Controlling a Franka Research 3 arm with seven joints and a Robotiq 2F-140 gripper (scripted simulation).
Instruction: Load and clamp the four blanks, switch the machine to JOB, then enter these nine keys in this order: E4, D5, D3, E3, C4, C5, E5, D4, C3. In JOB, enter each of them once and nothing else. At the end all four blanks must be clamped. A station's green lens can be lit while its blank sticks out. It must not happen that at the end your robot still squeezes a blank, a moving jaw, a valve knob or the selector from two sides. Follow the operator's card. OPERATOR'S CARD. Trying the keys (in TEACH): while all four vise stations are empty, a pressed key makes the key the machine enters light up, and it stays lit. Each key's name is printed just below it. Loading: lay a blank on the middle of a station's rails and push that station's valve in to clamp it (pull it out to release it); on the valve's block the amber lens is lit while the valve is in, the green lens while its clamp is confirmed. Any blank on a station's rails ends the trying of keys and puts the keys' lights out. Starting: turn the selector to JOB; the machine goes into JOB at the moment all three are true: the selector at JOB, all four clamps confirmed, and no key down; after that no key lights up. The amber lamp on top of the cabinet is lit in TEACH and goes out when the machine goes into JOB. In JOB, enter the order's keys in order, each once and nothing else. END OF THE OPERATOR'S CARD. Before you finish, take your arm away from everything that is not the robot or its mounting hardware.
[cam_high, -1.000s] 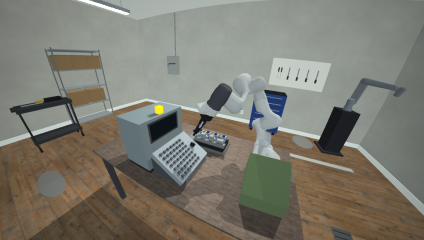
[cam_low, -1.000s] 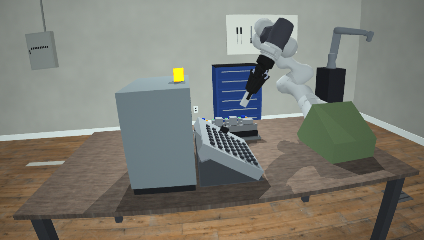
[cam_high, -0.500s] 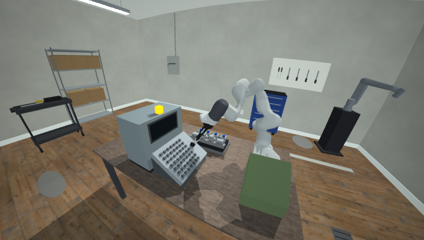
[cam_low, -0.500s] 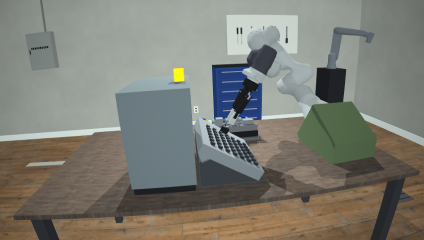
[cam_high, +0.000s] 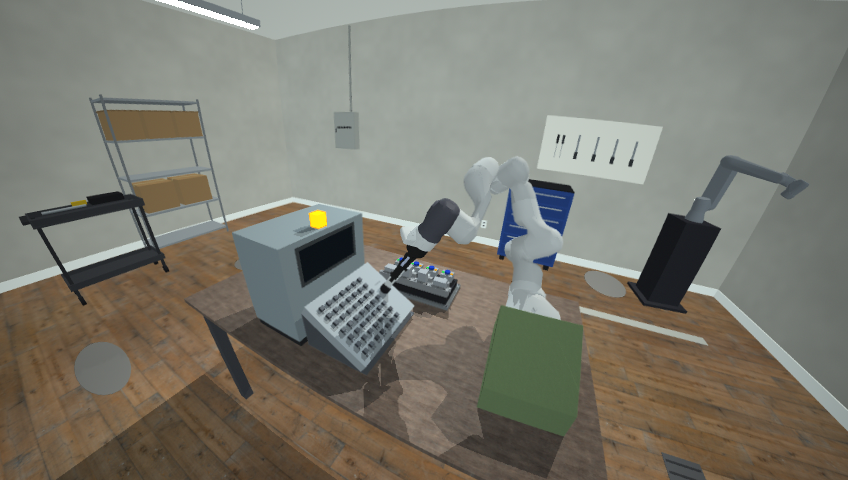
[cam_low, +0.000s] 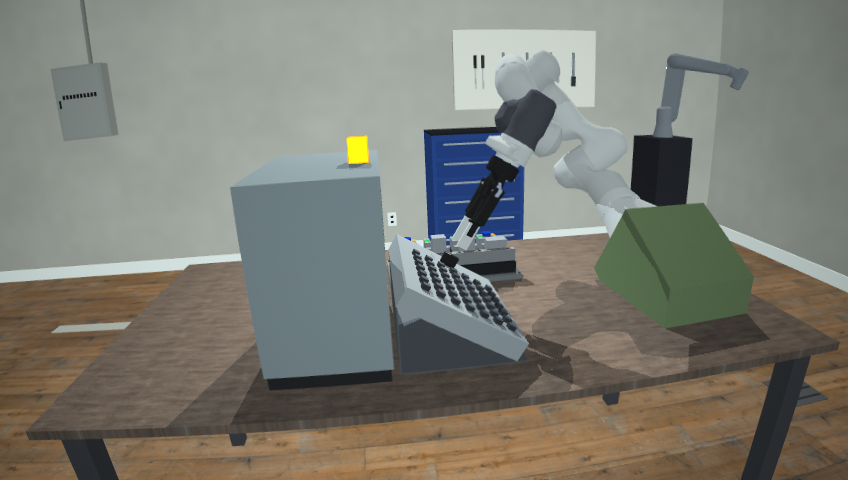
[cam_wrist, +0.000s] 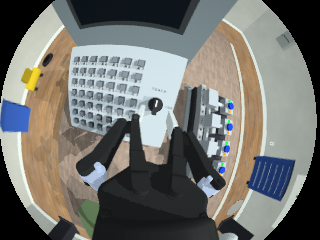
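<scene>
Right now my hand is 50 mm short of the black selector knob and 60 mm above it. Round my hand: key D3: 60 mm ahead, 190 mm to the left, 70 mm below; then sloped keypad: 80 mm ahead, 100 mm to the left, 110 mm below.
</scene>
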